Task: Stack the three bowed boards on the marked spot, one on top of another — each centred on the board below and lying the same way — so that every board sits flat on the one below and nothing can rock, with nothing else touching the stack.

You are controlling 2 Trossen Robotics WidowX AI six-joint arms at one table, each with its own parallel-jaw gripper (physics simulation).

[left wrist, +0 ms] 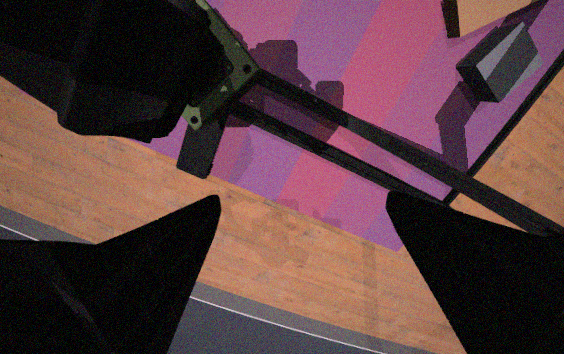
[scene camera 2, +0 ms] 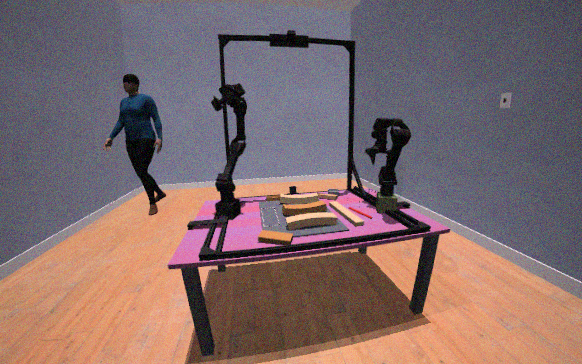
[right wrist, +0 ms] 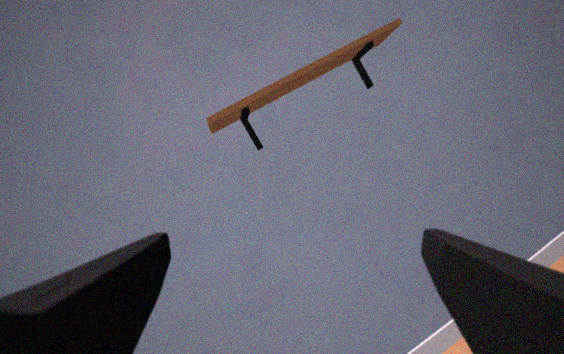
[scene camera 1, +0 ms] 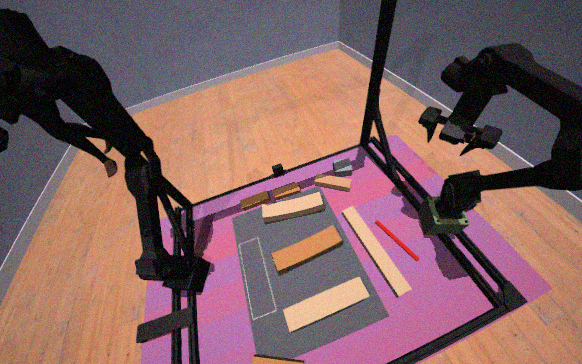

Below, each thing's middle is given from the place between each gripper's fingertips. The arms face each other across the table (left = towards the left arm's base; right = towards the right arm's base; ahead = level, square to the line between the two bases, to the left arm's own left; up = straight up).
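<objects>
The long pale plank [scene camera 1: 398, 284] lies 22 cm below my left hand, and it is also 17 cm ahead of that hand and 26 cm to the right of it.
Taken from my right hand, the long pale plank is 640 mm below, 620 mm to the left and 40 mm ahead.
</objects>
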